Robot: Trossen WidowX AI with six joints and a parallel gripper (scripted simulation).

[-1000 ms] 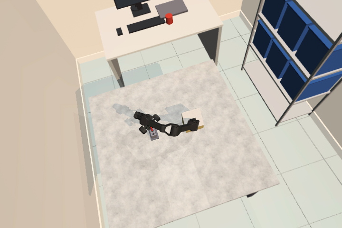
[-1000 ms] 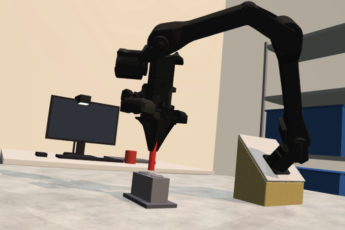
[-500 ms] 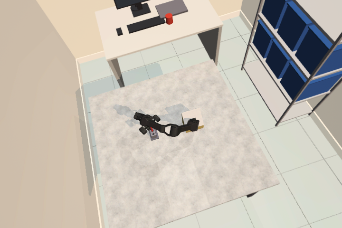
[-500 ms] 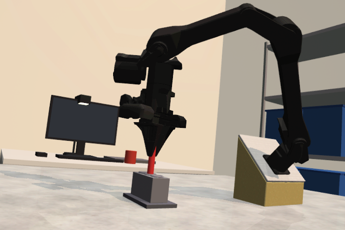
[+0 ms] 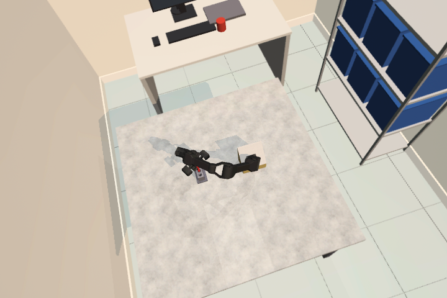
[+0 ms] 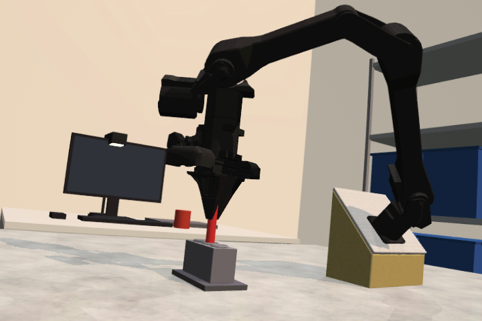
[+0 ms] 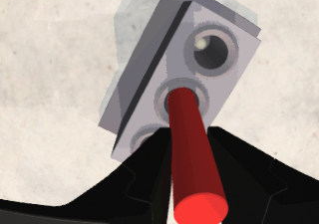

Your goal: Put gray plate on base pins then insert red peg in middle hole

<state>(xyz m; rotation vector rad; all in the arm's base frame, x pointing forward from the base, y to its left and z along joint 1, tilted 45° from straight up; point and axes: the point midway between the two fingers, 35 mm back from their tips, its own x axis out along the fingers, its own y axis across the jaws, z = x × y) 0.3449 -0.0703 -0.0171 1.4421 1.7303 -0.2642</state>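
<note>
The red peg is right at my gripper tip. Round my gripper tip: base: 9 cm below; then gray plate: 5 cm below.
</note>
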